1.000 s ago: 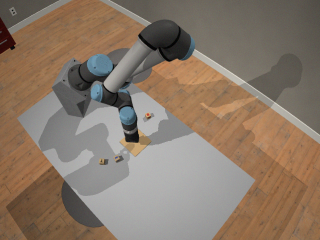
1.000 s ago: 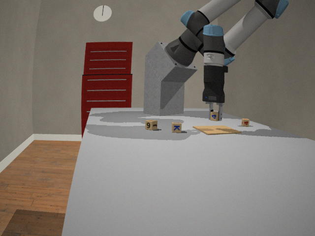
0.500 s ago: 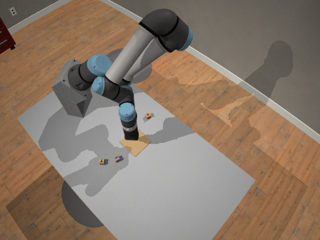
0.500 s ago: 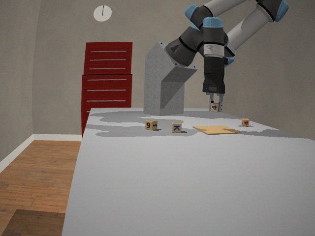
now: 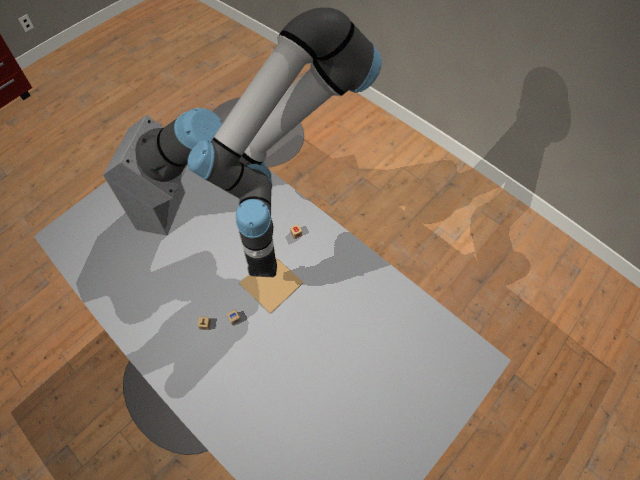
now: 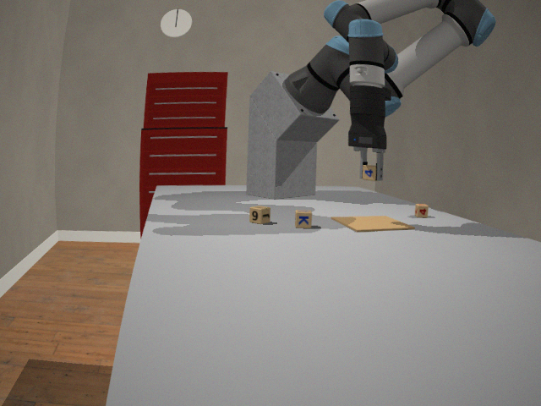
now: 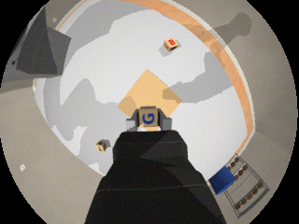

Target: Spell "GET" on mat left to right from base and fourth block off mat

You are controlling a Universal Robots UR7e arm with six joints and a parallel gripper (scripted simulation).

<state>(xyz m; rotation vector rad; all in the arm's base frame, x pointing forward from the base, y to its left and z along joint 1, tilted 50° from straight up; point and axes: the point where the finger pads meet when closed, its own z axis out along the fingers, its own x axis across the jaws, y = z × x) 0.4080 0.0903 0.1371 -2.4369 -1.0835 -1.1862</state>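
The tan mat is 110 mm below my hand and 10 mm to the left of it. Round my hand: E block (140 mm to the right, 100 mm below, 60 mm ahead).
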